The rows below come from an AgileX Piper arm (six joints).
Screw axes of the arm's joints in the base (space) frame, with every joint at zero. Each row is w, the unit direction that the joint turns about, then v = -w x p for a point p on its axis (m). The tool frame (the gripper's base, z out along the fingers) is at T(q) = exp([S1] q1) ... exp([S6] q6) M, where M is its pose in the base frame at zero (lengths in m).
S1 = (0, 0, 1, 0, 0, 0)
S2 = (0, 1, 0, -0.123, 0, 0)
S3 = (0, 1, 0, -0.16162, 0, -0.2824)
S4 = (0.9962, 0, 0.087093, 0, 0.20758, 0)
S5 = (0, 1, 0, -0.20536, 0, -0.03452)
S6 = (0.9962, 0, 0.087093, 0, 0.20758, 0)
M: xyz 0.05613 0 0.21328 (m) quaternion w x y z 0.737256 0 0.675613 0
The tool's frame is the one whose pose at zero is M.
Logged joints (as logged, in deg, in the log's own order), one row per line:
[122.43, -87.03, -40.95, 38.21, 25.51, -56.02]
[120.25, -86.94, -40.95, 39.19, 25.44, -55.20]
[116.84, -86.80, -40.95, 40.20, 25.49, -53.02]
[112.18, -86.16, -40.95, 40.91, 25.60, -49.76]
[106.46, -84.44, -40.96, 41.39, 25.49, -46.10]
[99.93, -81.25, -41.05, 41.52, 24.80, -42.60]
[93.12, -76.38, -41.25, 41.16, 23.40, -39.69]
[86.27, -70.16, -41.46, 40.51, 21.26, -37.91]
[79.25, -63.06, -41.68, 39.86, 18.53, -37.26]
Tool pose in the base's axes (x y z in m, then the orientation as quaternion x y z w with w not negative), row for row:
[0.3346, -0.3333, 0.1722, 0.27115, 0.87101, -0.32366, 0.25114]
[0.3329, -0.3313, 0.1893, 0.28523, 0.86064, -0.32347, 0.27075]
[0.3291, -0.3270, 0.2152, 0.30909, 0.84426, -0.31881, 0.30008]
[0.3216, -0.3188, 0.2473, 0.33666, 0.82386, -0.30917, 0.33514]
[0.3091, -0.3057, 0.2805, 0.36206, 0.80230, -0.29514, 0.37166]
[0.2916, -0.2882, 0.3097, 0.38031, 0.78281, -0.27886, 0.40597]
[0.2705, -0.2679, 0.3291, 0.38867, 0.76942, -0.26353, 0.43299]
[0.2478, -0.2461, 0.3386, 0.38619, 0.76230, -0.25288, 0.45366]
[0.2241, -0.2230, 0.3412, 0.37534, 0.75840, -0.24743, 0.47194]
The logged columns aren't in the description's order. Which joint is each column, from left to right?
Columns, left to right: q2, q3, q1, q6, q5, q4.
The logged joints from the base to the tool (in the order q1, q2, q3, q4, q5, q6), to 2 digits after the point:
[-40.95, 122.43, -87.03, -56.02, 25.51, 38.21]
[-40.95, 120.25, -86.94, -55.20, 25.44, 39.19]
[-40.95, 116.84, -86.80, -53.02, 25.49, 40.20]
[-40.95, 112.18, -86.16, -49.76, 25.60, 40.91]
[-40.96, 106.46, -84.44, -46.10, 25.49, 41.39]
[-41.05, 99.93, -81.25, -42.60, 24.80, 41.52]
[-41.25, 93.12, -76.38, -39.69, 23.40, 41.16]
[-41.46, 86.27, -70.16, -37.91, 21.26, 40.51]
[-41.68, 79.25, -63.06, -37.26, 18.53, 39.86]

